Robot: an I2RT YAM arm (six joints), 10 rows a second.
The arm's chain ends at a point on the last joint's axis. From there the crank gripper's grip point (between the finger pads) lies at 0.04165 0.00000 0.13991 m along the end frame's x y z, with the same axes.
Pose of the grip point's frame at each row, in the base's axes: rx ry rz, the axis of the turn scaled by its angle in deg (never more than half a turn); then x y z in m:
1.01 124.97 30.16 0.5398 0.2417 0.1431
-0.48 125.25 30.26 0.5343 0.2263 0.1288
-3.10 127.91 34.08 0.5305 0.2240 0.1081
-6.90 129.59 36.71 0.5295 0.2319 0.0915
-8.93 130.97 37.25 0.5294 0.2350 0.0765
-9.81 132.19 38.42 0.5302 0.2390 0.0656
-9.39 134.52 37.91 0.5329 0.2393 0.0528
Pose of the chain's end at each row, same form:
1.01 124.97 30.16 0.4590 0.1826 0.2493
-0.48 125.25 30.26 0.4547 0.1665 0.2356
-3.10 127.91 34.08 0.4602 0.1570 0.2171
-6.90 129.59 36.71 0.4667 0.1599 0.2019
-8.93 130.97 37.25 0.4711 0.1621 0.1888
-9.81 132.19 38.42 0.4760 0.1645 0.1788
-9.39 134.52 37.91 0.4828 0.1665 0.1690

